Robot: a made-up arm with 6 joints. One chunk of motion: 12 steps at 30 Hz.
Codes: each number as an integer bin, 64 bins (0 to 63) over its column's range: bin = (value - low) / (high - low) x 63, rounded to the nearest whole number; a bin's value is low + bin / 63 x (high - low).
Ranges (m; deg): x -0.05..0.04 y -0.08..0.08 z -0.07..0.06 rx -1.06..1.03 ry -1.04..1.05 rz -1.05..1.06
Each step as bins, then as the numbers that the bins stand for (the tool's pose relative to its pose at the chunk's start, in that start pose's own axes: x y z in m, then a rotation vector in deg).
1 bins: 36 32 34 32 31 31
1 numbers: 0.0014 0.0013 0.0002 0.00 -0.01 -0.01
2 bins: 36 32 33 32 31 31
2 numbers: 0.0014 0.0013 -0.0019 0.00 -0.01 -0.01
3 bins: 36 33 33 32 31 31
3 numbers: 0.0014 0.0038 -0.0019 0.00 -0.01 -0.01
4 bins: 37 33 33 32 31 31
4 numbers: 0.0029 0.0038 -0.0019 0.00 -0.01 -0.01
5 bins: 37 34 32 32 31 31
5 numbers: 0.0029 0.0063 -0.0040 0.00 -0.01 -0.01
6 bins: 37 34 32 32 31 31
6 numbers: 0.0029 0.0063 -0.0040 0.00 -0.01 -0.01
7 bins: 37 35 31 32 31 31
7 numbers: 0.0029 0.0089 -0.0060 0.00 -0.01 -0.01
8 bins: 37 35 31 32 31 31
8 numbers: 0.0029 0.0089 -0.0060 0.00 -0.01 -0.01
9 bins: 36 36 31 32 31 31
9 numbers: 0.0014 0.0114 -0.0060 0.00 -0.01 -0.01
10 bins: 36 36 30 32 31 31
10 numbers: 0.0014 0.0114 -0.0081 0.00 -0.01 -0.01
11 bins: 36 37 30 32 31 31
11 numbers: 0.0014 0.0140 -0.0081 0.00 -0.01 -0.01
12 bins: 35 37 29 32 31 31
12 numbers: 0.0000 0.0140 -0.0102 0.00 -0.01 -0.01
